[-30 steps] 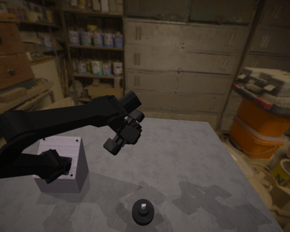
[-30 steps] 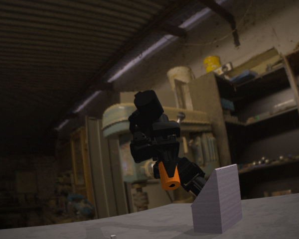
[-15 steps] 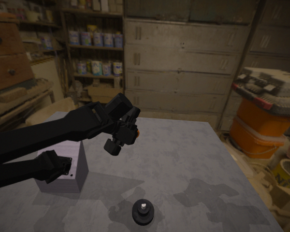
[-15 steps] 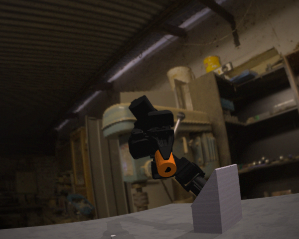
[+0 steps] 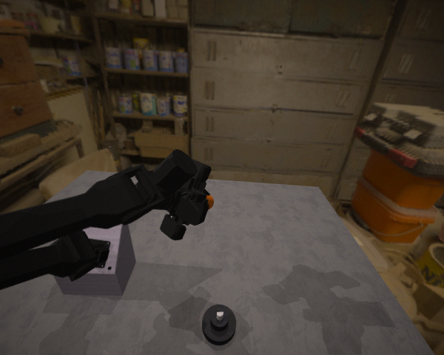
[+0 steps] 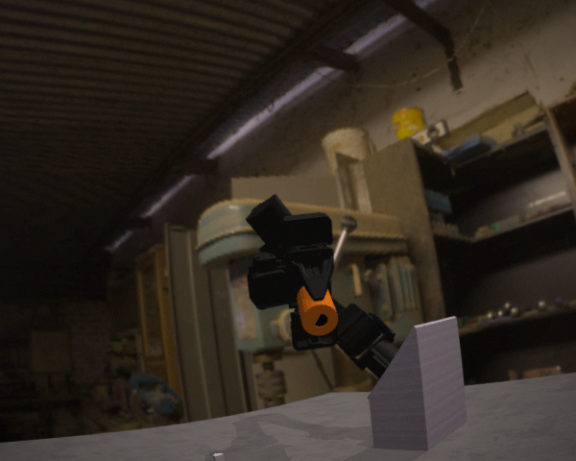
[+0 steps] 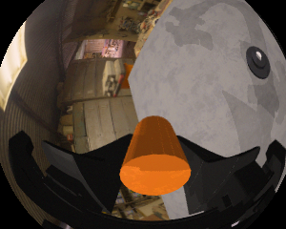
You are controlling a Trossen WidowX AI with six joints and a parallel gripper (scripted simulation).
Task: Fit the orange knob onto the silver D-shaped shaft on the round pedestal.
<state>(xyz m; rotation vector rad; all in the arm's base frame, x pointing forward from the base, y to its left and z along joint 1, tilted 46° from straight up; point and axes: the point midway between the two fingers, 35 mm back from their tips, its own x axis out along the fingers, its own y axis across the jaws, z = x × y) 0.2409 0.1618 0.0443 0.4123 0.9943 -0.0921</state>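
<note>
The orange knob is 20 mm behind my gripper tip, 20 mm to the right of it and 20 mm above it. From my gripper tip the other things lie so: black round pedestal 60 mm ahead, 180 mm to the right, 220 mm below.
</note>
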